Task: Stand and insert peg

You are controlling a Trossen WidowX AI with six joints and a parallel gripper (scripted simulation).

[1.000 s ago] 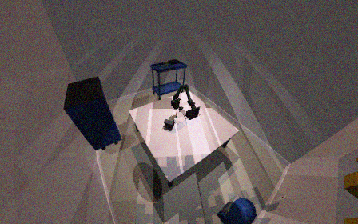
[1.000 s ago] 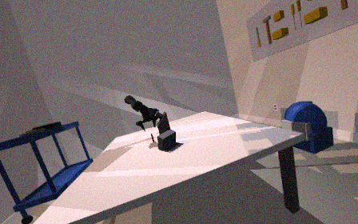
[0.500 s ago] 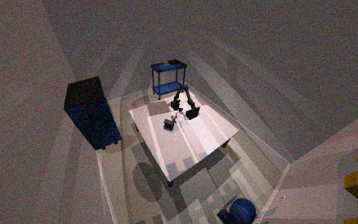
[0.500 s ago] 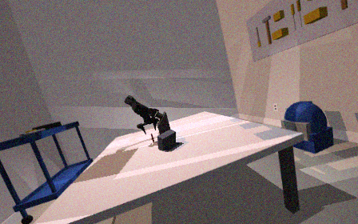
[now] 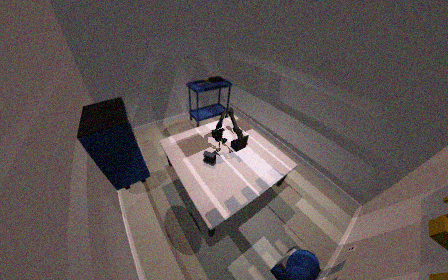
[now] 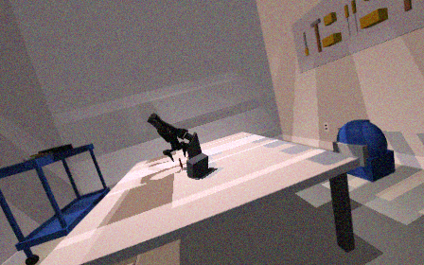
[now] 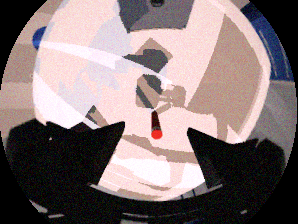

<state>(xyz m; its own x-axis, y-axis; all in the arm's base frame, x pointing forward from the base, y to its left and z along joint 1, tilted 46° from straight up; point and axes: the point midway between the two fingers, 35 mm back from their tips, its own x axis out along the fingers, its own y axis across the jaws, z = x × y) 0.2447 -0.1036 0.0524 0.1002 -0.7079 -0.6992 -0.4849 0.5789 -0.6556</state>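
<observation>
My gripper tip is now 1 cm above the red peg. The rest, counted from my gripper tip: sloped panel: 19 cm ahead, 13 cm to the left, 2 cm below.
</observation>
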